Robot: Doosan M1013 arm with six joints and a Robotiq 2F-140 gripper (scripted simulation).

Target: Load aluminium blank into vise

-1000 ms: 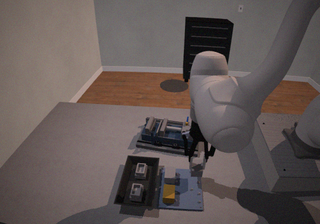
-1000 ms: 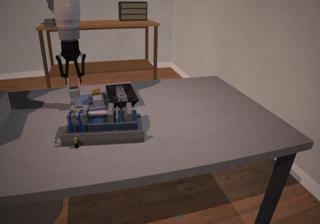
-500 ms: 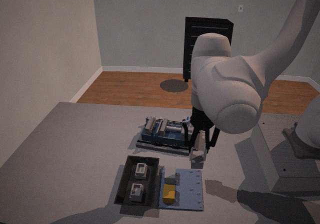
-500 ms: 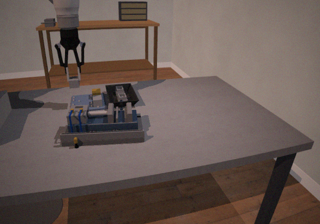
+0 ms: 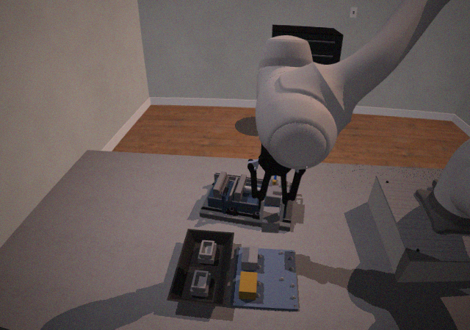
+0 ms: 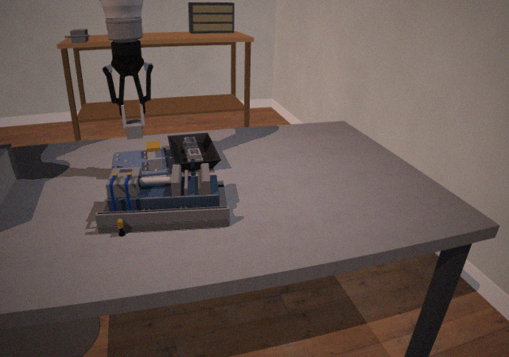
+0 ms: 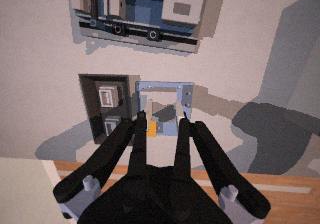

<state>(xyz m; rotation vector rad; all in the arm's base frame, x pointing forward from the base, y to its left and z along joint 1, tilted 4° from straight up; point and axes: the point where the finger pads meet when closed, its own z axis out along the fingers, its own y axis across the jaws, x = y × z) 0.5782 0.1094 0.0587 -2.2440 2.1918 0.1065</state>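
Now: the blue vise 7 cm ahead of my hand, 20 cm to the right of it and 15 cm below it. From my hand the other things lie so: brass blank (4 cm ahead, 13 cm to the left, 16 cm below); aluminium blank (5 cm ahead, 4 cm to the left, 16 cm below); infeed plate (8 cm to the left, 18 cm below).
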